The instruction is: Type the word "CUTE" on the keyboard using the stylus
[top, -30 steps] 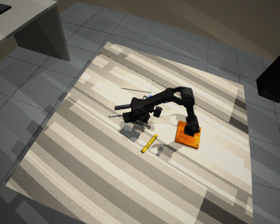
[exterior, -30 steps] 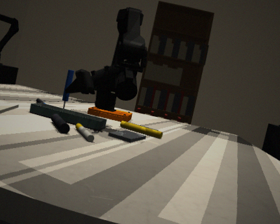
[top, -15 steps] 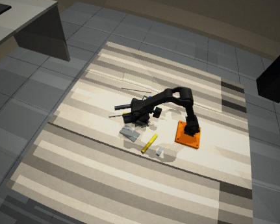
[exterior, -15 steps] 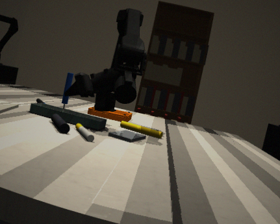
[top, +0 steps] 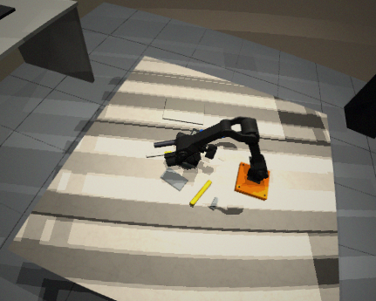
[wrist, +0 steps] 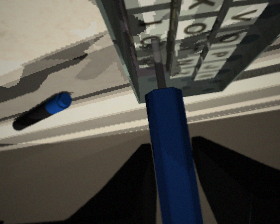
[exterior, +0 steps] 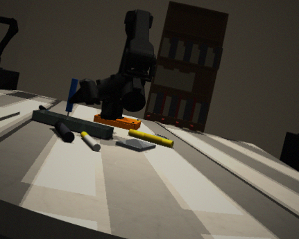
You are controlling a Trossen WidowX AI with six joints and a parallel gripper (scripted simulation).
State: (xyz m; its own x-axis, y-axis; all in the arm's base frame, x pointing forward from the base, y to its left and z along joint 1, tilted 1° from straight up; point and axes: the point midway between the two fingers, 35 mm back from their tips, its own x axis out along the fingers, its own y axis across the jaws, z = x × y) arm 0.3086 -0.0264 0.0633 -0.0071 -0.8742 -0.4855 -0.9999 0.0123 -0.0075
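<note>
Right now my gripper tip is 14 cm short of the black cylinder, 6 cm to the right of it and 6 cm above it. Round my gripper tip: white-and-yellow marker: 14 cm ahead, 12 cm to the left, 6 cm below; blue stylus: 1 cm below; flat grey pad: 21 cm to the left, 6 cm below, 4 cm ahead.
</note>
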